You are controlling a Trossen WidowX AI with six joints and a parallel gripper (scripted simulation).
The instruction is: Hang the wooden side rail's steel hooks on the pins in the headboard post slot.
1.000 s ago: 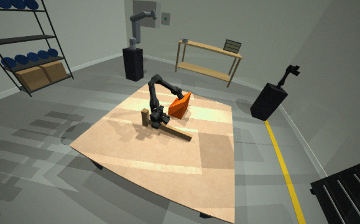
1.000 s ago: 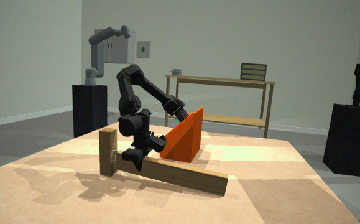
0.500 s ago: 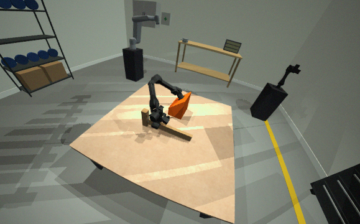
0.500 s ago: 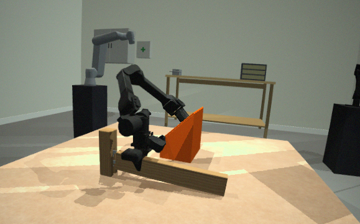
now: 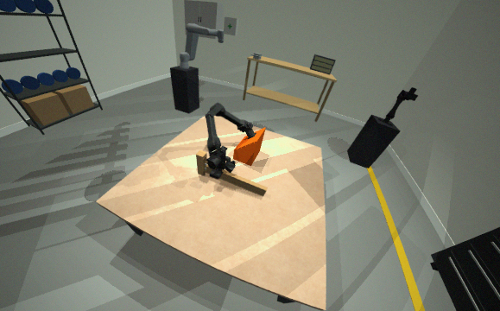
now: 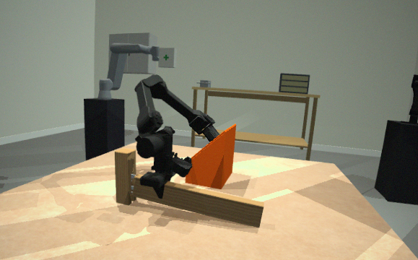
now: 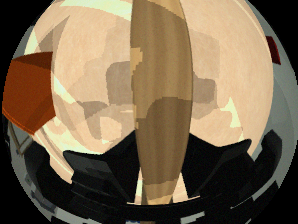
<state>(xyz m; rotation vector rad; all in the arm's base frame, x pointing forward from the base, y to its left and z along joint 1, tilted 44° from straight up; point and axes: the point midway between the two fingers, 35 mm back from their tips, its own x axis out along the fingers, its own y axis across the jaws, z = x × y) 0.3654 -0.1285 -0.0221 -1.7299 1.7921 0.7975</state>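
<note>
Now: the headboard post 130 mm to the right of my gripper tip and 40 mm above it.
</note>
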